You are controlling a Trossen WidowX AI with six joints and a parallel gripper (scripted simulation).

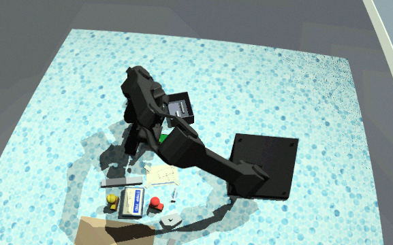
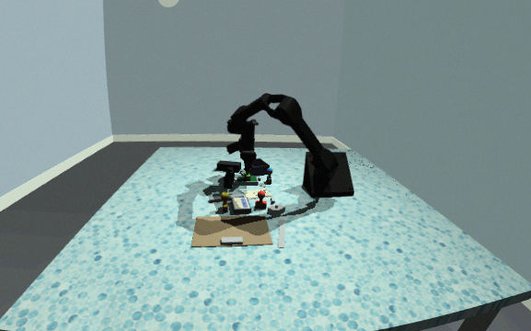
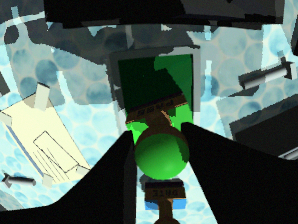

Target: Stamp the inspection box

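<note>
My gripper tip is now 20 mm above the green-knobbed stamp. Also, from my gripper tip: green ink pad (50 mm below); then beige card (110 mm to the left, 50 mm below, 50 mm behind); then blue-knobbed stamp (100 mm behind, 30 mm below, 10 mm to the right).
</note>
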